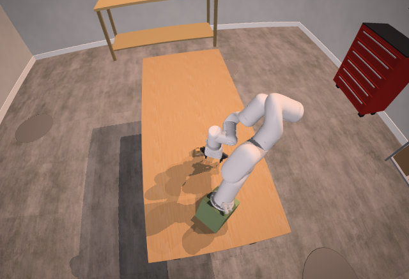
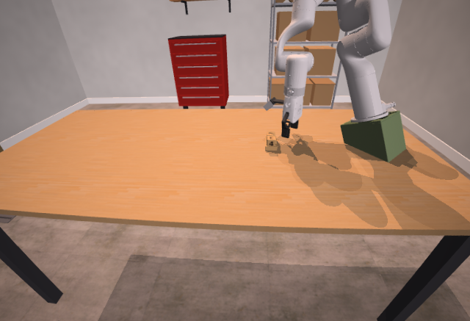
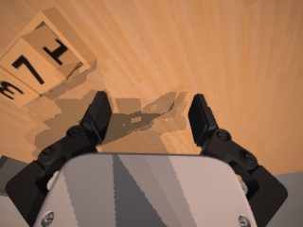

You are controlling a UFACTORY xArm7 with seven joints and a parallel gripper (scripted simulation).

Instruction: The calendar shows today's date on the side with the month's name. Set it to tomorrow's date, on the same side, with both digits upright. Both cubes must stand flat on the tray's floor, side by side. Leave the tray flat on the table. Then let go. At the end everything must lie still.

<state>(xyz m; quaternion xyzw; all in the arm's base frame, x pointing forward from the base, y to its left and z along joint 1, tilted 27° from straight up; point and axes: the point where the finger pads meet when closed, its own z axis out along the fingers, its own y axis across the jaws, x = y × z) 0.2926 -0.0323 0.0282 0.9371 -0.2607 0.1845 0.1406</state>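
The digit cube lies 9 cm ahead of my hand, 8 cm to the left of it and 1 cm below it. Round my hand: wooden tray 8 cm ahead, 6 cm to the left, 2 cm below.
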